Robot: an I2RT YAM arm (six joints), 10 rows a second.
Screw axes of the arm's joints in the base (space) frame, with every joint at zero. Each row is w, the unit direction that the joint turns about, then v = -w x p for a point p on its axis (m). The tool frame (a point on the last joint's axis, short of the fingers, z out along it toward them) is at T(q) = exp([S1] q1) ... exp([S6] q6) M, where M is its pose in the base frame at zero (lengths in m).
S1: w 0 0 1 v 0 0 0
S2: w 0 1 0 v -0.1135 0 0.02
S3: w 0 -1 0 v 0.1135 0 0.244
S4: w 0 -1 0 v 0.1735 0 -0.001
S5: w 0 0 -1 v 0 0.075 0
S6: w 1 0 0 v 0 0.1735 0
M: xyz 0.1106 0 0.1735 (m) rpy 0 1.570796 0 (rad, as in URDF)
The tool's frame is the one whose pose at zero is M.
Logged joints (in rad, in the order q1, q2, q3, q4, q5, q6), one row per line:
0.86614, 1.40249, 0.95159, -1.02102, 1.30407, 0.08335
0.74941, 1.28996, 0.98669, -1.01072, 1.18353, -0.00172
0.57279, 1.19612, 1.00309, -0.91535, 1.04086, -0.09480
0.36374, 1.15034, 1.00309, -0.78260, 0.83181, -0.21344
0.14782, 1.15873, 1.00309, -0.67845, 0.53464, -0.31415
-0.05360, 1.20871, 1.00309, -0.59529, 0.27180, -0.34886
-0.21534, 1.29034, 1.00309, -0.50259, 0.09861, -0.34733
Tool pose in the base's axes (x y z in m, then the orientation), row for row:
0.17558, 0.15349, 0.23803, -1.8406, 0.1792, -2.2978
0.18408, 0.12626, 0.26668, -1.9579, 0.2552, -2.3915
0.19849, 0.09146, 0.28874, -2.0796, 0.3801, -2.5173
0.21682, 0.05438, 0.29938, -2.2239, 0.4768, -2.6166
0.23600, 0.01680, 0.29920, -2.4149, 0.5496, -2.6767
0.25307, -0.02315, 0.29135, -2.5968, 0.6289, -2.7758
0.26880, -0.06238, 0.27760, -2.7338, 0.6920, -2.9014
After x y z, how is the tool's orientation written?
As angles about the fixed x, y, z axes (roll, pitch, yaw), in radians.
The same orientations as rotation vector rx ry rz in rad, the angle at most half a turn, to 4 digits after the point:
-0.7260, 1.9666, -1.3751
-0.6248, 2.1012, -1.2635
-0.4469, 2.2086, -1.1191
-0.3293, 2.2870, -0.9498
-0.2972, 2.3529, -0.7193
-0.2207, 2.3842, -0.5139
-0.1092, 2.3875, -0.3863

